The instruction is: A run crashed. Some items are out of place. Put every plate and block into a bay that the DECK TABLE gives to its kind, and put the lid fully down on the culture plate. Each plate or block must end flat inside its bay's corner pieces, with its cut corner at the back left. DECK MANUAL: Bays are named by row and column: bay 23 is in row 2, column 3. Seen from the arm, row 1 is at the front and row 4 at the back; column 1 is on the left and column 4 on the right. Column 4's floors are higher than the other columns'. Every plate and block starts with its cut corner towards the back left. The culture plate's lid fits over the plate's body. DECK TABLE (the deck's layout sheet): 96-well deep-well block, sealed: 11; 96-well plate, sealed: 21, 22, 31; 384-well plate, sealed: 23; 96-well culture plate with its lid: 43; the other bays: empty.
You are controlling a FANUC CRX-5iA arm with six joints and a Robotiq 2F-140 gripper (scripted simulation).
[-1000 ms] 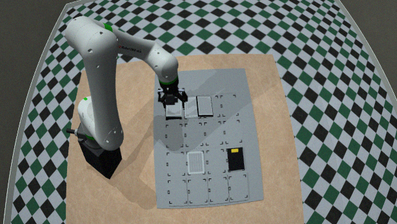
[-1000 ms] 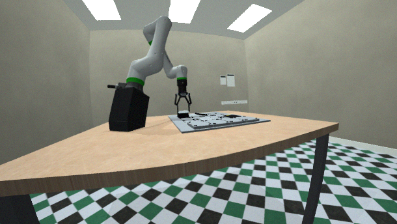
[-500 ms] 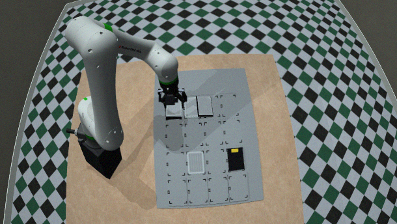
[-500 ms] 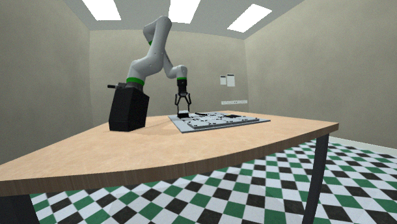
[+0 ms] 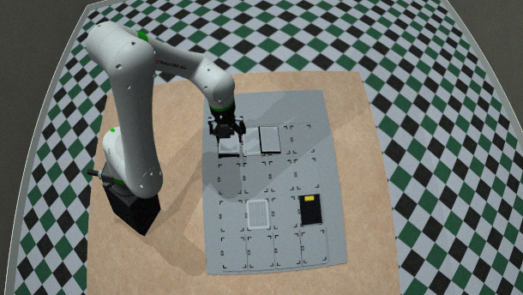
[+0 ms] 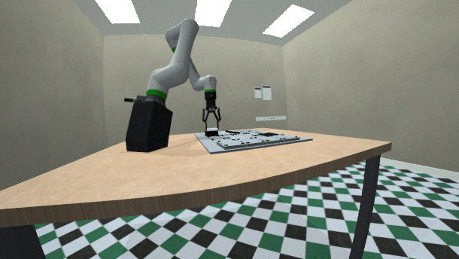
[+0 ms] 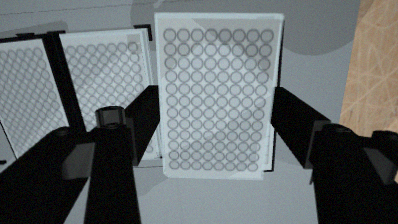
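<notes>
My gripper is now 1 cm past the deep-well block and 5 cm above it. Also, from my hand: bay label 32: 18 cm ahead, 14 cm to the right, 7 cm below; fine-welled plate: 14 cm ahead, 31 cm to the right, 6 cm below; bay label reading 33: 20 cm ahead, 30 cm to the right, 7 cm below.
</notes>
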